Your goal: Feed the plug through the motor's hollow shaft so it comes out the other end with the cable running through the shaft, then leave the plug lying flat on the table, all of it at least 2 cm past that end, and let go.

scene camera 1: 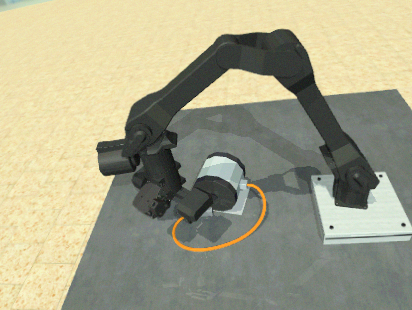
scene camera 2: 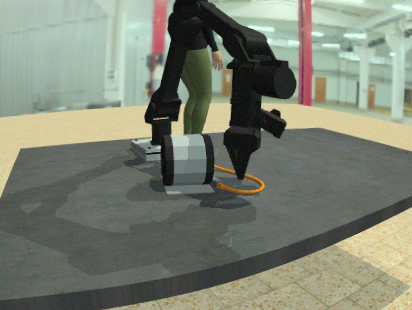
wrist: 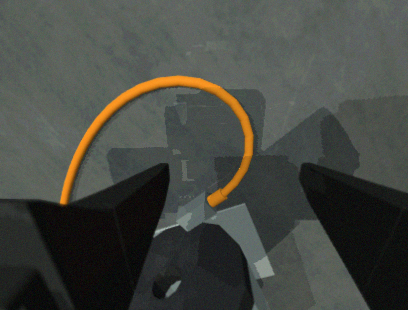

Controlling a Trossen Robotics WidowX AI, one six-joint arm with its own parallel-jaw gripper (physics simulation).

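Places are measured from the arm's base along level axes (x right, y ahead, z up), in centimetres.
Pixels of known places: gripper, fingertip midpoint: (scene camera 1: 179, 214) (scene camera 2: 241, 173) (wrist: 234, 170); arm's base, origin of the base link: (scene camera 1: 350, 196).
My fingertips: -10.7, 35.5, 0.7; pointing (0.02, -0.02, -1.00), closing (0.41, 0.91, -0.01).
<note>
For each thing: its middle in the pictures, then the offset to it from my fingertips, as dx, dy, dz. "*": a spot on its surface instead. Level surfaces: height alone.
- motor, body centre: (scene camera 2: 185, 160) (scene camera 1: 220, 181) +9.6, -7.1, +1.4
- grey base plate, body centre: (wrist: 200, 258) (scene camera 2: 185, 183) (scene camera 1: 222, 196) +9.6, -6.8, -3.6
- orange cable, surface spot: (wrist: 177, 81) (scene camera 2: 262, 185) * -5.4, -1.2, -3.2
- pale block, surface spot: (scene camera 1: 243, 185) * +8.6, -12.8, +2.0
- plug, body centre: (wrist: 196, 211) (scene camera 2: 215, 182) +3.9, -4.4, -3.0
- cable's orange collar, surface spot: (wrist: 216, 198) (scene camera 2: 222, 183) * +3.1, -2.3, -2.6
- dark table, its level: dz -3.7
The motor (scene camera 1: 220, 168) (scene camera 2: 187, 160) (wrist: 220, 260) is a pale cylinder with dark ends, lying on a grey base plate (scene camera 1: 241, 204) (scene camera 2: 190, 189) (wrist: 240, 225). Its shaft hole (wrist: 166, 283) shows in the near end face. The orange cable (scene camera 1: 200, 250) (scene camera 2: 262, 186) (wrist: 177, 81) leaves a pale block (scene camera 1: 243, 185) at the motor's side and loops outside it. A pale grey piece, seemingly the plug (wrist: 192, 212), lies low before that face, beside the cable's orange collar (scene camera 2: 220, 186) (wrist: 216, 198). My gripper (scene camera 1: 175, 207) (scene camera 2: 241, 177) (wrist: 234, 170) is open and empty, pointing down above the table by that face.
The arm's white mounting plate (scene camera 1: 325, 215) (scene camera 2: 146, 152) stands on the dark table (scene camera 1: 140, 270) (scene camera 2: 320, 200). The table's edge (scene camera 2: 280, 250) runs along the front in scene camera 2's view. A person (scene camera 2: 197, 85) stands behind the table.
</note>
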